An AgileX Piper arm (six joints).
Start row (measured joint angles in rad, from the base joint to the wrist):
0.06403 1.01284 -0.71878 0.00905 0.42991 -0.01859
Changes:
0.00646 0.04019 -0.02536 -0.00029 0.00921 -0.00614
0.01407 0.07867 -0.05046 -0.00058 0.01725 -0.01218
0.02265 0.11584 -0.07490 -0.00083 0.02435 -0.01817
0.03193 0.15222 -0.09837 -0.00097 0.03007 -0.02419
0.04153 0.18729 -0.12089 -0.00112 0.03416 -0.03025
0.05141 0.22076 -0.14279 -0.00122 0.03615 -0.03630
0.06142 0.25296 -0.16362 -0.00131 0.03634 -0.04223
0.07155 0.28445 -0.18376 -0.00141 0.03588 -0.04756
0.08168 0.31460 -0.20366 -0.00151 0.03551 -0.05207
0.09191 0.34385 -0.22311 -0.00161 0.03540 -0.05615
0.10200 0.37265 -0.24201 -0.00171 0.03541 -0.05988
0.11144 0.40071 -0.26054 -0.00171 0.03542 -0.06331
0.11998 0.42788 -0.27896 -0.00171 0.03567 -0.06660
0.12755 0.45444 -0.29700 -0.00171 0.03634 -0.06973
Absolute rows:
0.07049 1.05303 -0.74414 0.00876 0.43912 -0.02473
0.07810 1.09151 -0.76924 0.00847 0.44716 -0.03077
0.08668 1.12868 -0.79368 0.00822 0.45426 -0.03676
0.09596 1.16506 -0.81715 0.00808 0.45998 -0.04278
0.10556 1.20013 -0.83967 0.00793 0.46407 -0.04884
0.11544 1.23360 -0.86157 0.00783 0.46606 -0.05489
0.12545 1.26580 -0.88240 0.00774 0.46625 -0.06082
0.13558 1.29729 -0.90254 0.00764 0.46579 -0.06615
0.14571 1.32744 -0.92244 0.00754 0.46542 -0.07066
0.15594 1.35669 -0.94189 0.00744 0.46531 -0.07474
0.16603 1.38549 -0.96079 0.00734 0.46532 -0.07847
0.17547 1.41355 -0.97932 0.00734 0.46533 -0.08190
0.18401 1.44072 -0.99774 0.00734 0.46558 -0.08519
0.19158 1.46728 -1.01578 0.00734 0.46625 -0.08832

